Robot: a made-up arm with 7 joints.
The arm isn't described. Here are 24 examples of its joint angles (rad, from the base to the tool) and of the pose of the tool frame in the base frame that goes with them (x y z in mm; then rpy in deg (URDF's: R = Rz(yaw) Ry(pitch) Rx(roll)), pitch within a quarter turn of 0, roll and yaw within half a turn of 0).
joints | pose
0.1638 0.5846 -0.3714 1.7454 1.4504 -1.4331 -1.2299 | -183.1 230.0 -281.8 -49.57 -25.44 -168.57
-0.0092 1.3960 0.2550 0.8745 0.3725 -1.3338 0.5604 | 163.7 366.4 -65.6 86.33 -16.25 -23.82
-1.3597 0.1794 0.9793 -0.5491 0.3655 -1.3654 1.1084 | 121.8 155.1 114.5 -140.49 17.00 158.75
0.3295 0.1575 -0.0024 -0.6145 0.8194 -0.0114 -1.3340 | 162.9 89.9 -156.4 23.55 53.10 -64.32
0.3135 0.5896 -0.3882 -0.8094 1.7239 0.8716 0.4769 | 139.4 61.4 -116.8 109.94 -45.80 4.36
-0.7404 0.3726 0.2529 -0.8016 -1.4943 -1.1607 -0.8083 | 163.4 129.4 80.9 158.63 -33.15 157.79
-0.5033 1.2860 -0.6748 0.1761 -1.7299 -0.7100 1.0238 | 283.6 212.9 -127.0 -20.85 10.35 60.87
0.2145 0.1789 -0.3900 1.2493 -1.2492 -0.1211 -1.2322 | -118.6 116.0 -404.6 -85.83 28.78 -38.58
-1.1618 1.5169 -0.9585 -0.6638 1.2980 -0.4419 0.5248 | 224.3 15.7 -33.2 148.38 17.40 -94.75
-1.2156 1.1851 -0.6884 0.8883 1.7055 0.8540 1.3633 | 338.3 278.1 37.2 -130.41 -16.45 -65.11
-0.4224 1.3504 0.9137 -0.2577 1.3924 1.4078 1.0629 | 87.5 238.0 183.1 -31.11 -20.95 -139.36
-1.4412 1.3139 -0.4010 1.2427 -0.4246 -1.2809 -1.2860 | 267.9 318.0 118.2 89.57 10.40 -39.48
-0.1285 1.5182 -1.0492 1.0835 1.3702 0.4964 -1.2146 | 82.8 446.6 -112.5 -150.07 -36.23 109.48
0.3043 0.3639 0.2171 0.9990 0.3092 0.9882 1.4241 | -134.7 237.0 -340.8 148.00 -21.65 82.96
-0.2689 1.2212 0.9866 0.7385 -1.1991 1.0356 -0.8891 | 152.7 411.8 -18.7 -46.35 -7.21 -12.39
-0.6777 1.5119 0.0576 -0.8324 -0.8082 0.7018 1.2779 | 205.2 43.4 71.6 26.51 -52.27 31.75
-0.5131 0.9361 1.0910 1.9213 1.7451 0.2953 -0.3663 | 64.4 339.2 -293.8 153.40 58.43 127.21
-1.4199 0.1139 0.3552 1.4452 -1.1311 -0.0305 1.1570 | 416.9 14.6 -143.7 -16.67 71.57 62.06
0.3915 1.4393 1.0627 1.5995 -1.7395 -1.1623 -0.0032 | -108.6 435.0 22.5 -55.14 -46.53 150.42
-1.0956 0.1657 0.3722 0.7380 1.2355 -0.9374 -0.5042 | 386.2 47.5 -79.1 80.49 6.18 -51.84
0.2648 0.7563 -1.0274 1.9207 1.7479 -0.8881 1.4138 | -209.2 351.2 -163.1 -19.67 64.49 -125.26
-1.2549 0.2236 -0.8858 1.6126 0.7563 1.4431 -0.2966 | 341.4 132.3 -179.1 125.94 -0.10 86.35
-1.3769 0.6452 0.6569 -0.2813 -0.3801 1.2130 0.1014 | 221.6 189.0 181.3 -15.33 -21.58 17.21
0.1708 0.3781 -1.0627 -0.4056 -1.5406 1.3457 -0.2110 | -15.2 -92.1 -188.9 -99.69 -18.70 -135.23
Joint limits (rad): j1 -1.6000..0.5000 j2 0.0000..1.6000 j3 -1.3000..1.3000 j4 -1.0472..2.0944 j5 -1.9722..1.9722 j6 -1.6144..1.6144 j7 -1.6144..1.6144
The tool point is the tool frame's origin. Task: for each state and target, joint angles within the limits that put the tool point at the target. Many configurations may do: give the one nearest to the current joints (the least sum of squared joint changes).
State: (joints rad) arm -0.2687 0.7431 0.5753 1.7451 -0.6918 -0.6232 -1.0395
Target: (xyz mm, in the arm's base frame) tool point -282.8 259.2 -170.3
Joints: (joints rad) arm 0.4190 0.6532 0.5946 2.0944 -0.8956 -1.1085 -1.0395
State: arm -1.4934 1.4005 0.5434 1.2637 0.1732 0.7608 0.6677
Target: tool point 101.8 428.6 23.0
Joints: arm -1.3322 1.6000 0.4150 1.5279 0.3210 1.3488 0.6677
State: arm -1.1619 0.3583 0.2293 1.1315 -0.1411 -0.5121 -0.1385
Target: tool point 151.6 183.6 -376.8
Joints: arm -0.4972 0.3061 0.2497 1.5007 -0.1527 -0.4292 -0.1385
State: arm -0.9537 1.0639 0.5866 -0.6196 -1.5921 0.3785 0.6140
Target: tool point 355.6 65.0 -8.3
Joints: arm -0.9242 0.5065 -0.0225 0.1364 -1.5184 0.4082 0.6140
